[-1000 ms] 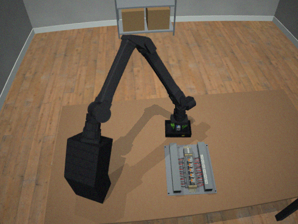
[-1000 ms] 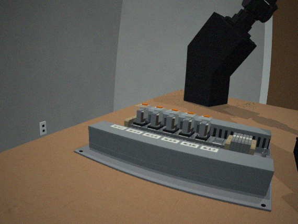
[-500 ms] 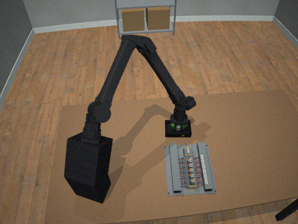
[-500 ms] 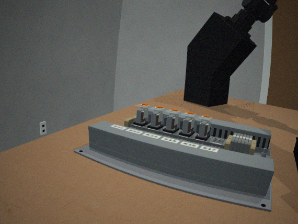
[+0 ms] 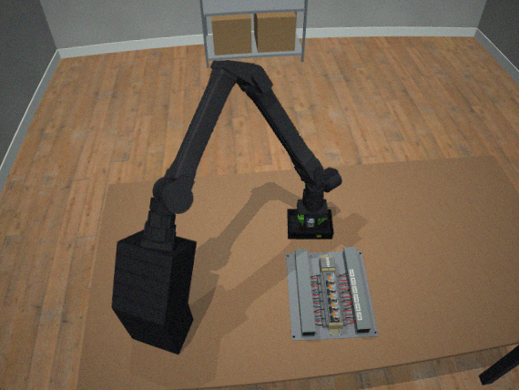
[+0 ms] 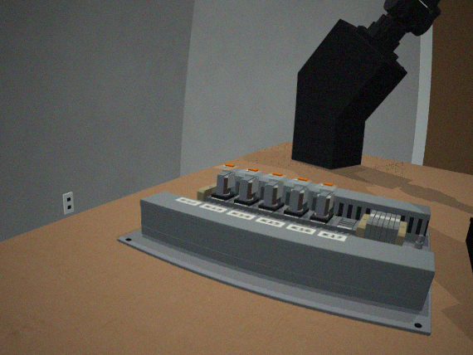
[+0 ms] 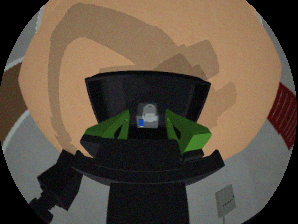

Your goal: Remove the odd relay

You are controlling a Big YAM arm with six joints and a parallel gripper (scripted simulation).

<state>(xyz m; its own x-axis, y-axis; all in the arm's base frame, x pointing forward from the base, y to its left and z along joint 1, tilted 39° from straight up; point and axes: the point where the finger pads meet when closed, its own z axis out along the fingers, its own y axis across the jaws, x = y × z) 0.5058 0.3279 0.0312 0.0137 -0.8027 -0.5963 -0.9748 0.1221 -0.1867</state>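
My hand is right at the relay. Round my hand: black tray 10 mm below.
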